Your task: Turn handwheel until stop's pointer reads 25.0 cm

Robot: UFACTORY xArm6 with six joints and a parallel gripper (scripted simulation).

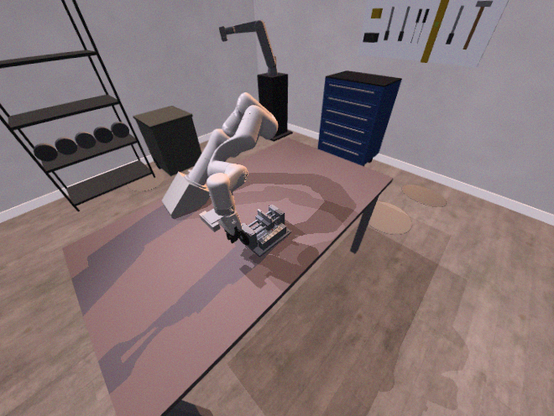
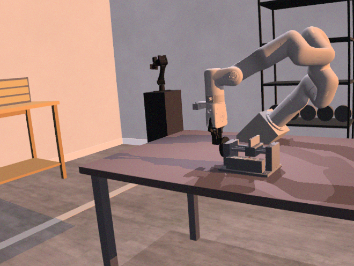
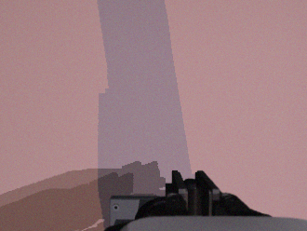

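The black handwheel is 20 mm to the left of my hand and 10 mm below it. Also, from my hand: sliding stop block: 170 mm to the left, 20 mm ahead, 10 mm below.
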